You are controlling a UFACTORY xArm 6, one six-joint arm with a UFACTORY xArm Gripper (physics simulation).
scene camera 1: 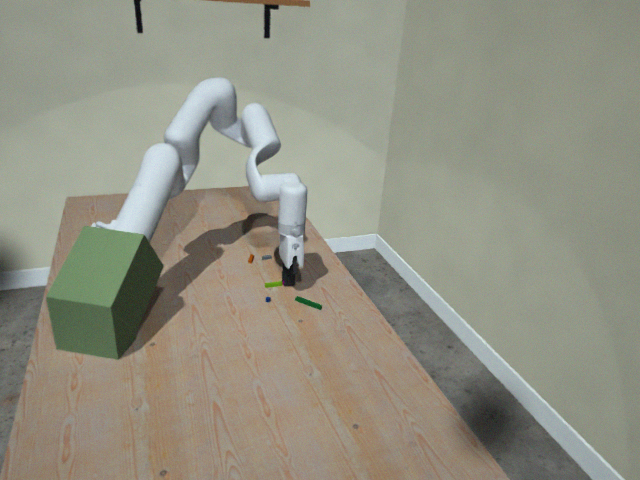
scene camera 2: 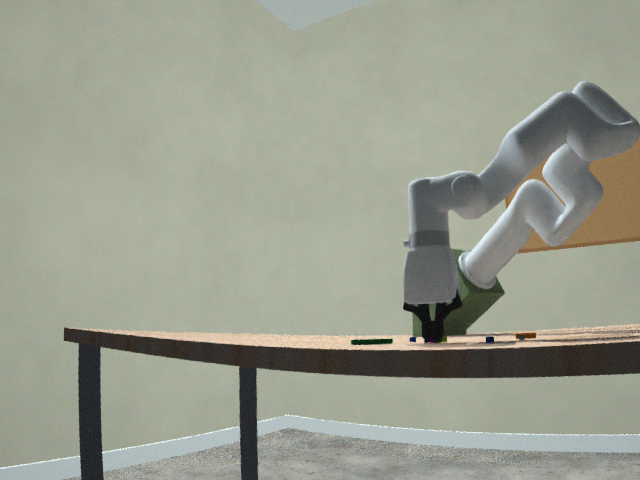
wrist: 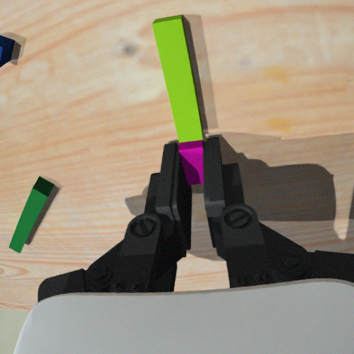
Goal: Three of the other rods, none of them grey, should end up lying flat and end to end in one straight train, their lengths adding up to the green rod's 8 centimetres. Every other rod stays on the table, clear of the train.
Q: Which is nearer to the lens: the magenta rod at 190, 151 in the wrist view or the green rod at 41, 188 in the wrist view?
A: The magenta rod.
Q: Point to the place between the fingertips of the gripper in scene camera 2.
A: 432, 342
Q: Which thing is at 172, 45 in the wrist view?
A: A lime rod.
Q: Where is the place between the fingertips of the gripper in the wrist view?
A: At 196, 164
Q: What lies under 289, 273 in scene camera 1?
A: The gripper.
